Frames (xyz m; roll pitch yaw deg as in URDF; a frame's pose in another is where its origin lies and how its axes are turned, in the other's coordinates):
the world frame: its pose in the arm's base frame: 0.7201 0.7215 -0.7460 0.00 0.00 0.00
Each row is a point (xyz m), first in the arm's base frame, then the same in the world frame.
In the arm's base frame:
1: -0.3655 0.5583 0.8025
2: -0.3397 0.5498 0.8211
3: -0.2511 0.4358 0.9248
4: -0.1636 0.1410 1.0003
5: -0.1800 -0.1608 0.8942
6: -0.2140 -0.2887 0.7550
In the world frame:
1: -1.0856 -0.1632 1.5485
2: -1.0598 -0.1717 1.5671
3: -0.9712 -0.2857 1.6708
4: -0.8837 -0.5805 1.7463
5: -0.9001 -0.8823 1.6402
6: -0.9341 -1.0102 1.5010

